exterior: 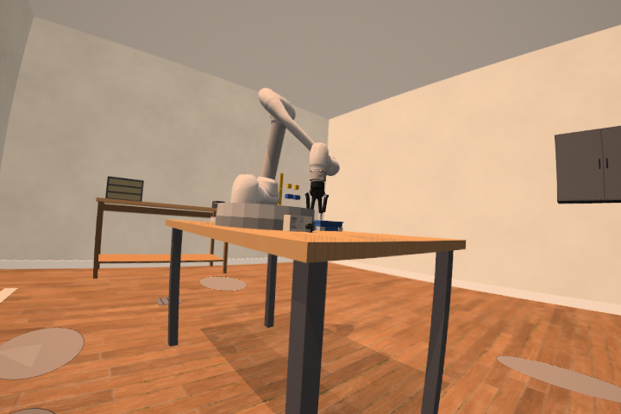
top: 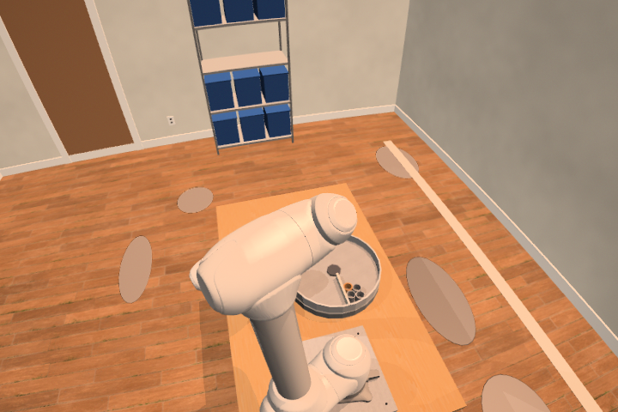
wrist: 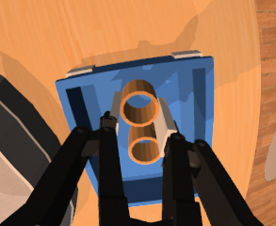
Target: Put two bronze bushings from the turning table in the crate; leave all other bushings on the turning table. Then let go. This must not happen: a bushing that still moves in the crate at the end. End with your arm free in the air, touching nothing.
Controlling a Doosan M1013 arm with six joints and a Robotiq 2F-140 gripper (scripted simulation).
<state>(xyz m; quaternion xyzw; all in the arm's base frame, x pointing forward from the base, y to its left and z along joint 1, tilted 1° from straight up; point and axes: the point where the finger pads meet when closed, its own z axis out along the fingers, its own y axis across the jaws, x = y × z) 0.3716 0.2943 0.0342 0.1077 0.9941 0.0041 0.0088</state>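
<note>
Right now my hand is 4 cm short of the crate, 1 cm to the right of it and 3 cm above it. Round my hand: round grey turning table (11 cm ahead, 32 cm to the right).
</note>
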